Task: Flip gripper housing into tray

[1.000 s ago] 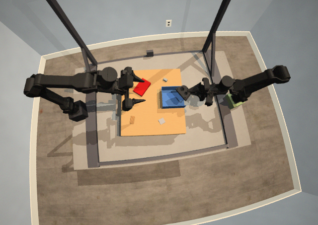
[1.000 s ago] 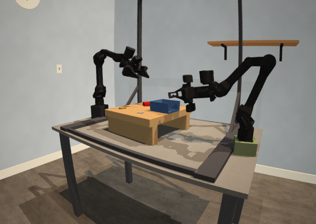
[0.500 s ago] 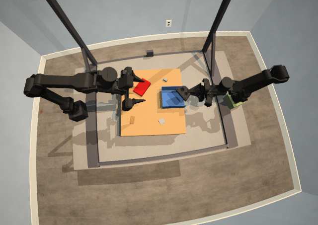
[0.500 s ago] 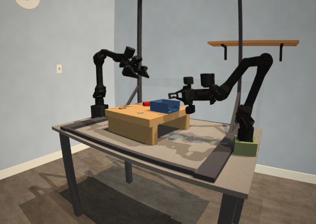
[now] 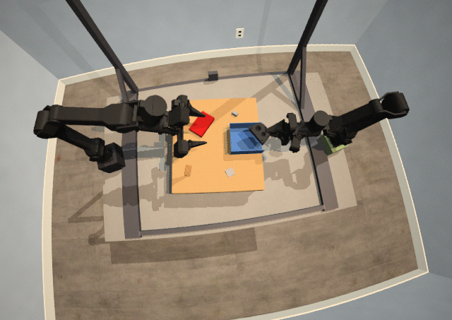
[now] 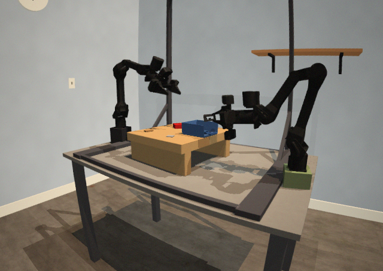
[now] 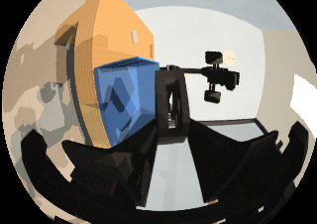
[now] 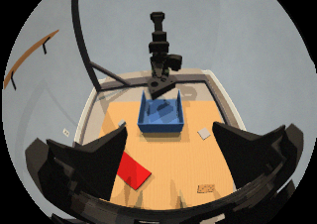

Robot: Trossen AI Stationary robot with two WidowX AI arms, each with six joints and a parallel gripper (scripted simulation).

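The dark gripper housing is 5 cm to the right of my left hand and 1 cm below it. From my left hand the other things lie so: orange wooden bench: 22 cm to the right, 14 cm below, 1 cm behind; blue tray: 13 cm to the right, 7 cm below.
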